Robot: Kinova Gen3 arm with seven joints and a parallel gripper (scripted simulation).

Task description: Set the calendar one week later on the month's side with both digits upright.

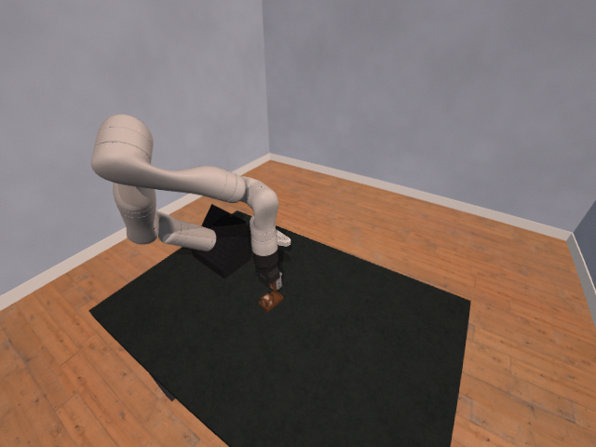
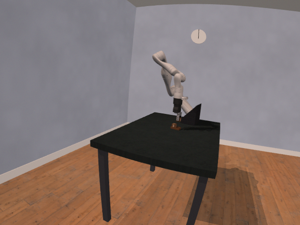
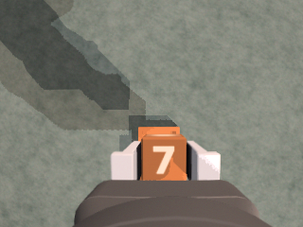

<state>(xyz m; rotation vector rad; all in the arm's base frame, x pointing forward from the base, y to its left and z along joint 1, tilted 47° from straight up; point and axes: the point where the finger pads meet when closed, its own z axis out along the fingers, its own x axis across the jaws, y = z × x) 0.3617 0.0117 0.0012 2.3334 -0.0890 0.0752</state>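
Right now the orange cube is 1 cm behind my hand, 4 cm to the right of it and 7 cm below it. From my hand the other things lie so: orange-brown tray 1 cm behind, 2 cm to the right, 9 cm below.
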